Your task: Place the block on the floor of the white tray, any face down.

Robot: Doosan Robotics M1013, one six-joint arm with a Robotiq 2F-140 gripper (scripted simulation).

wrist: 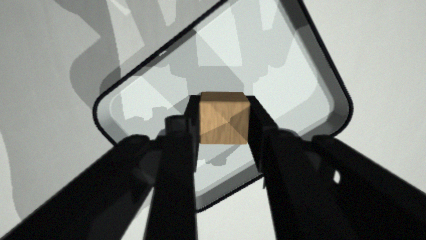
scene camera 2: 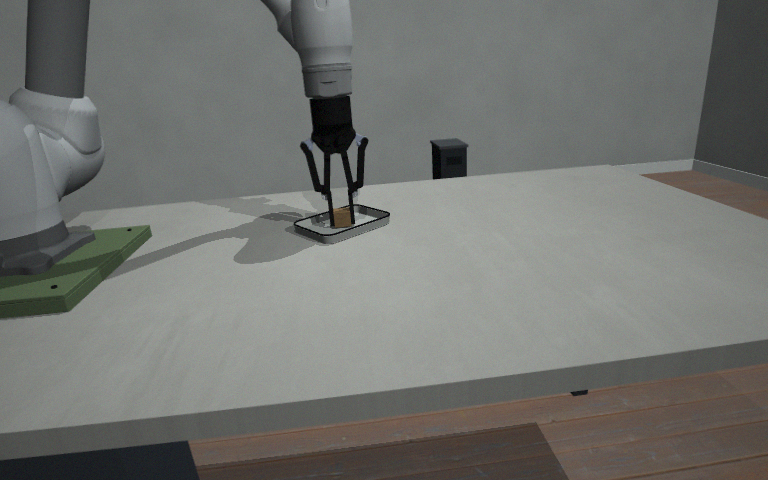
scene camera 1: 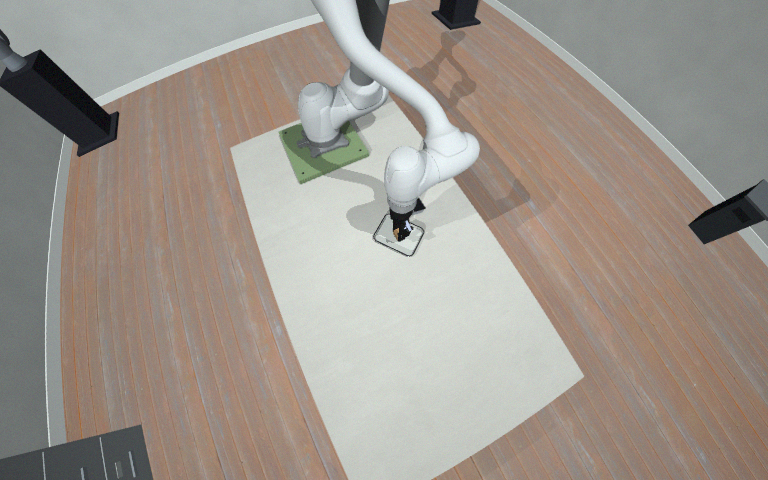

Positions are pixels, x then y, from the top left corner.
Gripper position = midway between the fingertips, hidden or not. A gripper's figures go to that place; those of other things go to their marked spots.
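My gripper (wrist: 222, 111), 17 cm from the lens. Wooden block (wrist: 223, 116), 14 cm from the lens.
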